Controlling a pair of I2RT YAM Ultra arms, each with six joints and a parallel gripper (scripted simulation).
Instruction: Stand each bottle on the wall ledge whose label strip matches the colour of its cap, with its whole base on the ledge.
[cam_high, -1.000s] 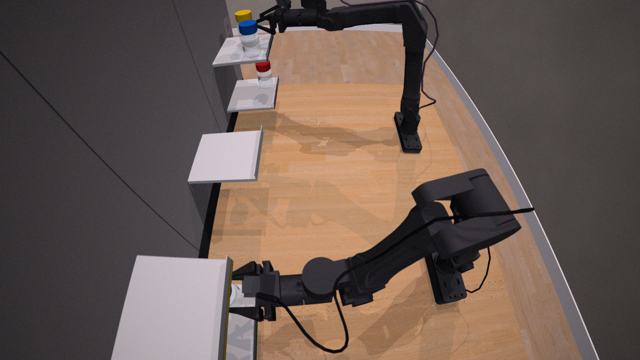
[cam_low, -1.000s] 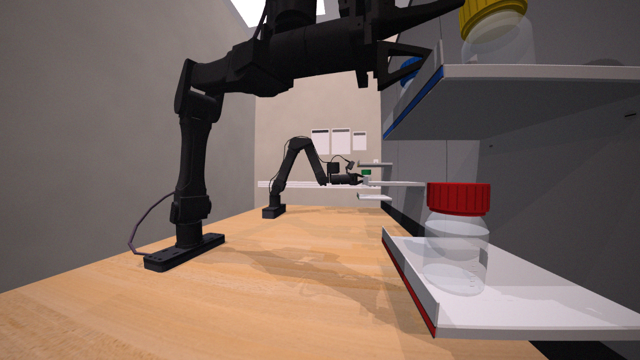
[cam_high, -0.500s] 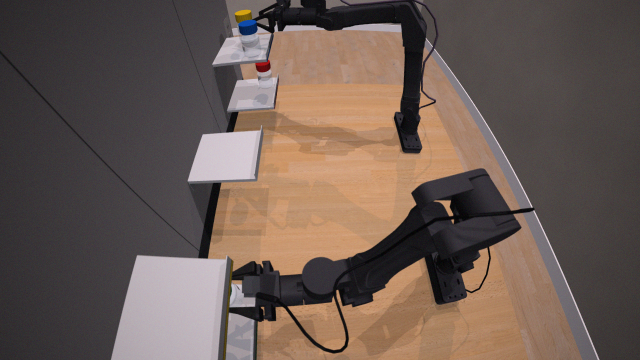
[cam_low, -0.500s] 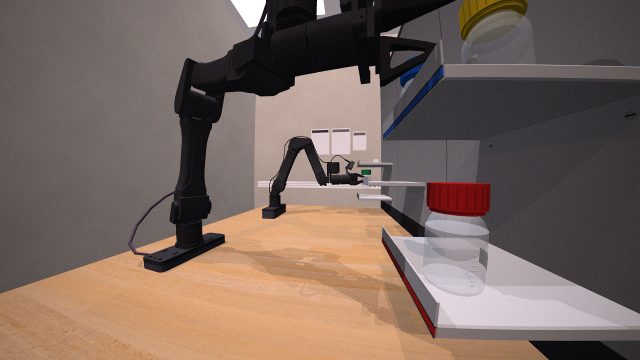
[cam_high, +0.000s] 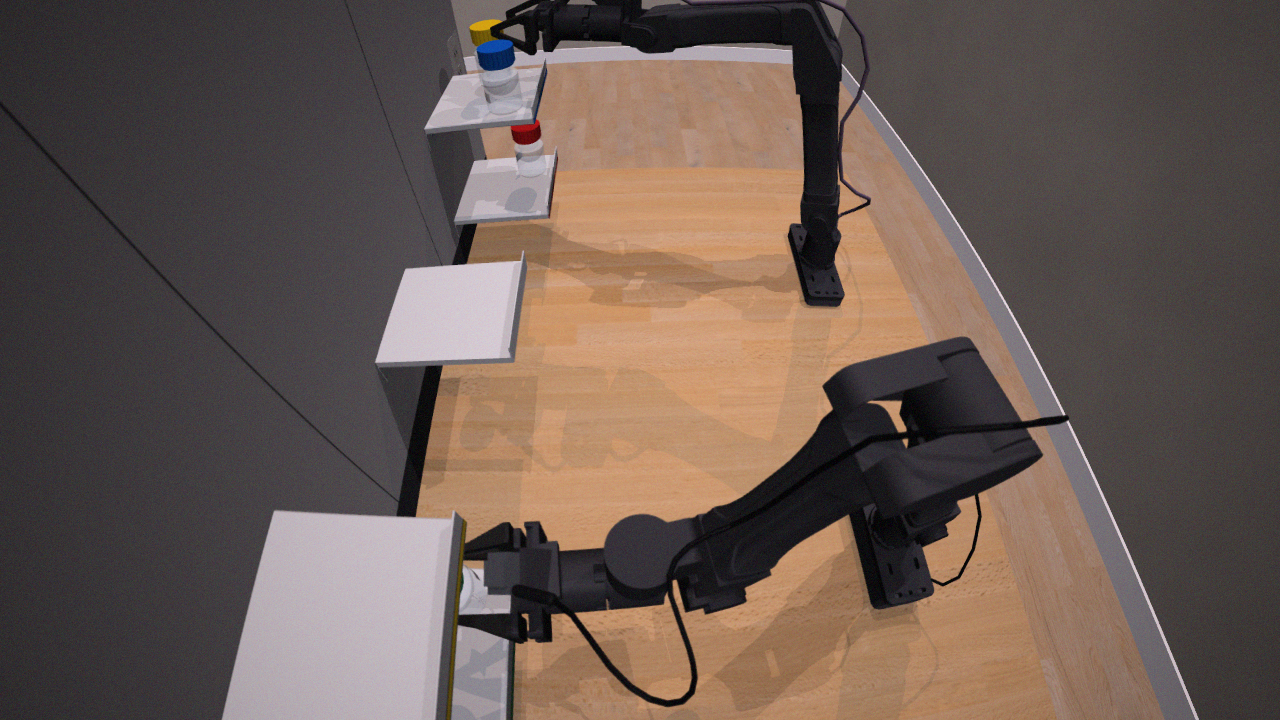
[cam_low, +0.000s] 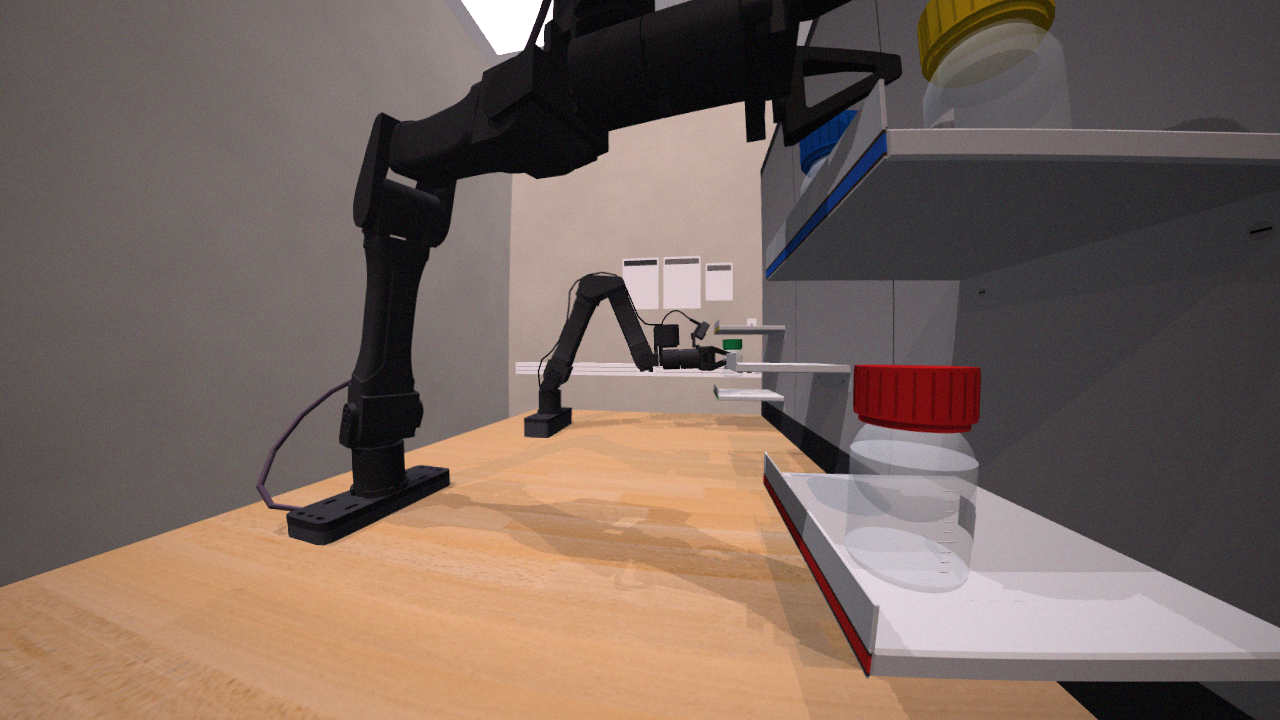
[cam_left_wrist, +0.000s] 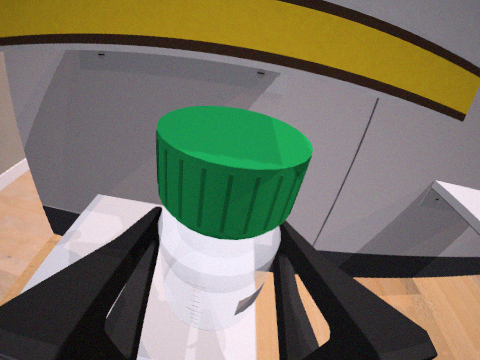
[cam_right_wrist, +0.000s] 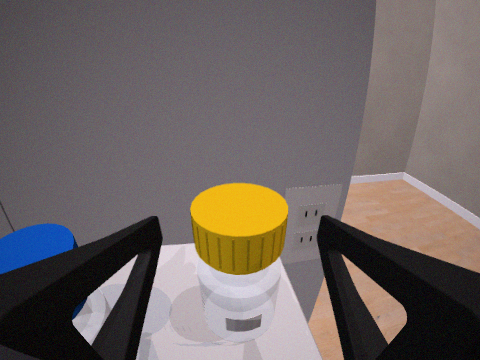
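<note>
The yellow-capped bottle lies 60 mm below my right hand and 30 mm ahead of it. Round my right hand: grey wall: 460 mm to the left, 120 mm ahead, 40 mm above; then blue-capped bottle: 100 mm to the left, 60 mm below, 10 mm behind; then red-capped bottle: 250 mm below, 10 mm behind.
</note>
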